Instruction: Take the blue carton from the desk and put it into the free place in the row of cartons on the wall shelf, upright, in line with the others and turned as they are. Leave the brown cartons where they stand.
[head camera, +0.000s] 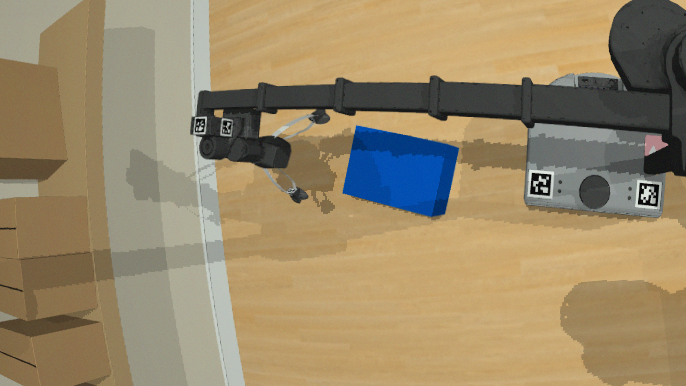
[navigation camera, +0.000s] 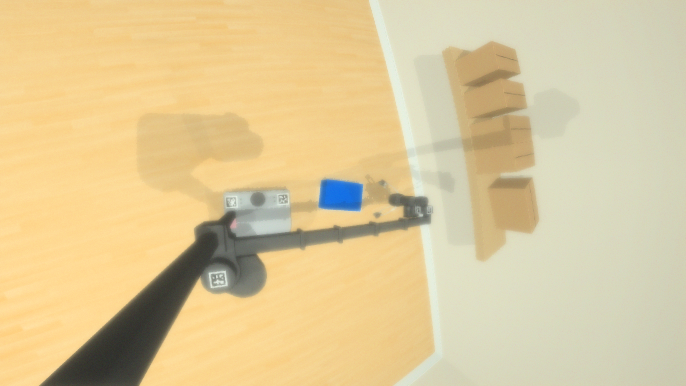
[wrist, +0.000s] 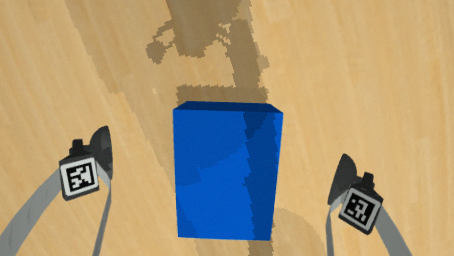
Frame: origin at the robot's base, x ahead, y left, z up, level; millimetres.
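Seen in the pictures: gripper, fingertip midpoint: (head camera: 314, 156) (navigation camera: 377, 198) (wrist: 223, 158); robot's base, origin of the base link: (head camera: 592, 189) (navigation camera: 257, 198).
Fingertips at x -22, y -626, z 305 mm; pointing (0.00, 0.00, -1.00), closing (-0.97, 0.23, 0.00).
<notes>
Offsets run from my fingertips to a thing's top centre. Level surfaces: height alone.
The blue carton @[dx +15, dy +115, dz -184 mm] (head camera: 395, 172) (navigation camera: 341, 196) (wrist: 225, 175) lies with a broad face up on the wood-coloured surface, turned slightly in the head view. I cannot make out a desk edge. My gripper (head camera: 310, 156) (navigation camera: 380, 199) (wrist: 223, 158) is open. In the head view its fingers are left of the carton, apart from it; in the wrist view the carton shows between them, with a gap on each side. Brown cartons @[dx -45, dy -528, dz +582 mm] (head camera: 30, 110) (navigation camera: 512, 205) stand on the wall shelf @[dz +402 mm] (head camera: 75, 110) (navigation camera: 487, 245). A gap shows between the end carton and its neighbour.
The extended arm (head camera: 390, 96) (navigation camera: 320, 236) runs past the carton toward the wall. The mobile base (head camera: 560, 150) (navigation camera: 275, 220) stands on the arm's mast side. The wrist is near the white skirting (head camera: 212, 200) (navigation camera: 417, 185) in both outer views. Shadows cross the surface.
</notes>
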